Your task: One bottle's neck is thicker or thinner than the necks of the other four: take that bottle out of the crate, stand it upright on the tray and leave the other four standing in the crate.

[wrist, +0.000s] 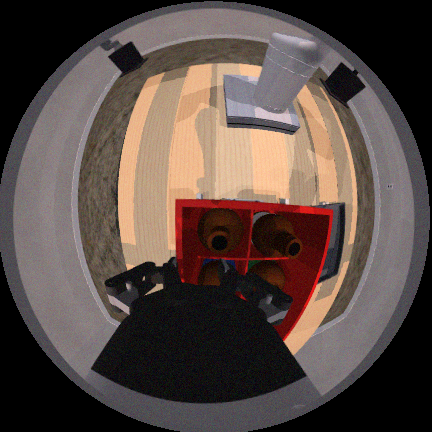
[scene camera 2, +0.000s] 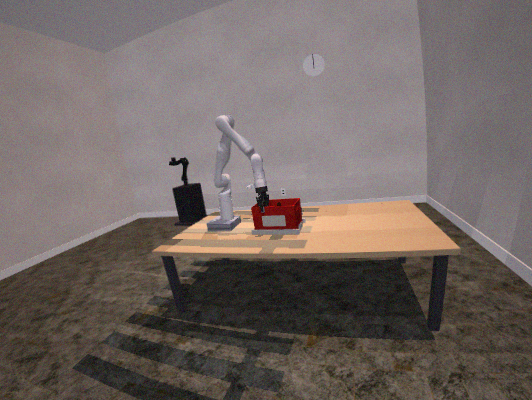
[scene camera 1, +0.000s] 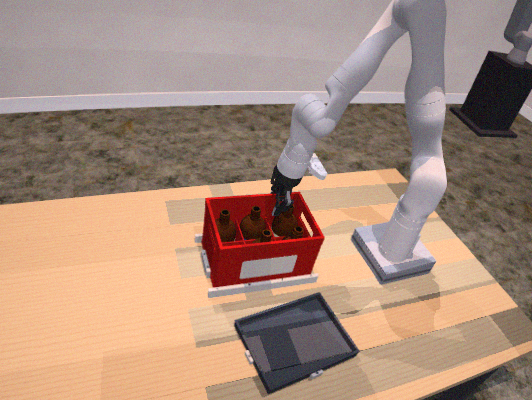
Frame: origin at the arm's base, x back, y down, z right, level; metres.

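Seen in the pictures: gripper, between the fingertips: (wrist: 199, 262) (scene camera 2: 265, 211) (scene camera 1: 273, 207); arm's base, origin of its link: (wrist: 269, 100) (scene camera 2: 227, 218) (scene camera 1: 392, 250).
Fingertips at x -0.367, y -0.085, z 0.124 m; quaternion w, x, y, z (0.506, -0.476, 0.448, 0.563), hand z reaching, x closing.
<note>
Pixels of each thing's top centre, then the offset from my fingertips to it. "spot": a spot on its surface instead.
- red crate, centre of its top: (wrist: 252, 311) (scene camera 1: 264, 217) (scene camera 2: 276, 202) dx -0.051, dy -0.036, dz -0.076 m
- dark grey tray, a spot on its surface: (scene camera 1: 304, 337) spot: dx +0.019, dy +0.135, dz -0.339 m
A red crate (scene camera 1: 260, 254) (scene camera 2: 288, 212) (wrist: 312, 245) stands on the wooden table and holds five brown bottles. Three stand in the back row: left (scene camera 1: 225, 227), middle (scene camera 1: 252, 222) and right (scene camera 1: 285, 224). Two stand in front (scene camera 1: 265, 235) (scene camera 1: 298, 231). My gripper (scene camera 1: 283, 207) (scene camera 2: 262, 205) (wrist: 199, 262) is part open and empty. It reaches into the crate at the top of the back right bottle and hides its neck. In the wrist view two bottles (wrist: 219, 235) (wrist: 278, 239) show beyond the fingers. The dark grey tray (scene camera 1: 304, 337) (wrist: 337, 241) lies empty in front of the crate.
White brackets (scene camera 1: 262, 285) hold the crate's foot. The arm's grey base (scene camera 1: 393, 255) (scene camera 2: 223, 224) stands to the right of the crate. A black stand with a small arm (scene camera 2: 188, 200) is on the floor behind the table.
</note>
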